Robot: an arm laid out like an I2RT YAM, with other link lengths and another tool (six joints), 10 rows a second.
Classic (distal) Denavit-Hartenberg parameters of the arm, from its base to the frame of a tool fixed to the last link. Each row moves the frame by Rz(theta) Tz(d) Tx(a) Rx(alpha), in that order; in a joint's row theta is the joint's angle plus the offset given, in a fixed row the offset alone. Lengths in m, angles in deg.
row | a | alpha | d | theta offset
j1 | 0.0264 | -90 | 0.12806 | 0
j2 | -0.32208 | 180 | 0 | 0
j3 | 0.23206 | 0 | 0 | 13.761
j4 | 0.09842 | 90 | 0.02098 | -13.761
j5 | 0 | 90 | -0.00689 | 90
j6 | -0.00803 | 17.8 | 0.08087 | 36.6
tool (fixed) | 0 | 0 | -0.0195 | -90
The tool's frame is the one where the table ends.
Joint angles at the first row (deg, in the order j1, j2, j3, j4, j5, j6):
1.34 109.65 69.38 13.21 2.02 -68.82
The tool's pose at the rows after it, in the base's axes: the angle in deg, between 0 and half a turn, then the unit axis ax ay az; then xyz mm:
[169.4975 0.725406 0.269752 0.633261 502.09 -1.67 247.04]
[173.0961 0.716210 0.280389 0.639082 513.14 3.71 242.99]
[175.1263 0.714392 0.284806 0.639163 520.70 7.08 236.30]
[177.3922 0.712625 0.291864 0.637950 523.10 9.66 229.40]
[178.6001 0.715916 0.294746 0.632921 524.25 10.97 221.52]
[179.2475 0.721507 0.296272 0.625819 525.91 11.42 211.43]
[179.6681 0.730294 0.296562 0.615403 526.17 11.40 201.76]
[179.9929 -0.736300 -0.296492 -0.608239 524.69 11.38 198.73]
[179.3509 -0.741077 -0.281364 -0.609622 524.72 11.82 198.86]
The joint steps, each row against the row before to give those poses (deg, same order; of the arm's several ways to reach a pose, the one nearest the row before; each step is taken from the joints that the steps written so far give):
0.33 3.23 2.98 1.05 -2.97 0.07
0.09 2.19 2.29 0.02 -3.91 0.22
0.11 1.81 1.42 0.00 -1.95 0.30
0.00 1.05 0.24 0.20 -2.34 0.03
0.02 0.90 0.00 -0.09 -1.00 0.06
0.00 1.15 0.00 -0.02 -0.37 -0.02
0.00 0.92 0.00 -0.70 0.02 0.00
0.00 0.07 0.00 -1.05 -0.02 0.04
0.02 0.00 0.00 0.00 0.06 1.95

